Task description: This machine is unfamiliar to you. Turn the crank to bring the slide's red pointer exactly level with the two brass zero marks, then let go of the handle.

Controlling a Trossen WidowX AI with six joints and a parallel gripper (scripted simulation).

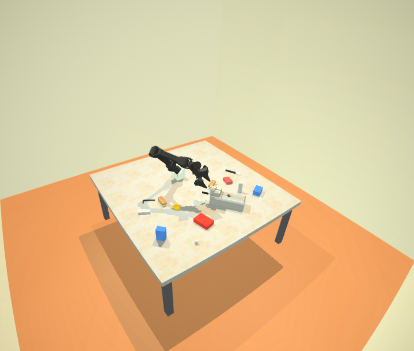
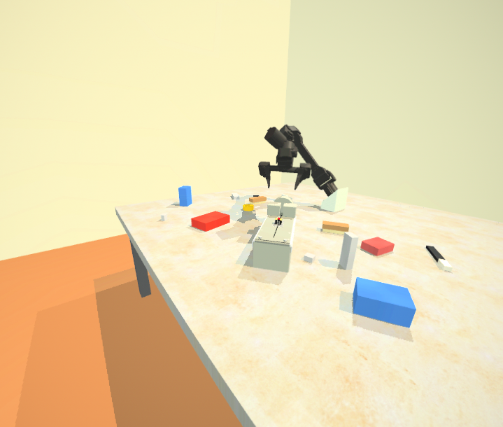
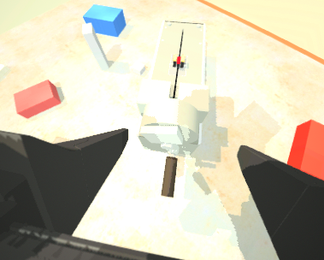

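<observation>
My gripper tip is 10 mm past the crank and 70 mm above it. Also, from my gripper tip: brown crank handle 20 mm behind, 10 mm to the right, 80 mm below; then red pointer 110 mm ahead, 110 mm to the left, 60 mm below; then yellow disc 40 mm behind, 250 mm to the right, 140 mm below.
</observation>
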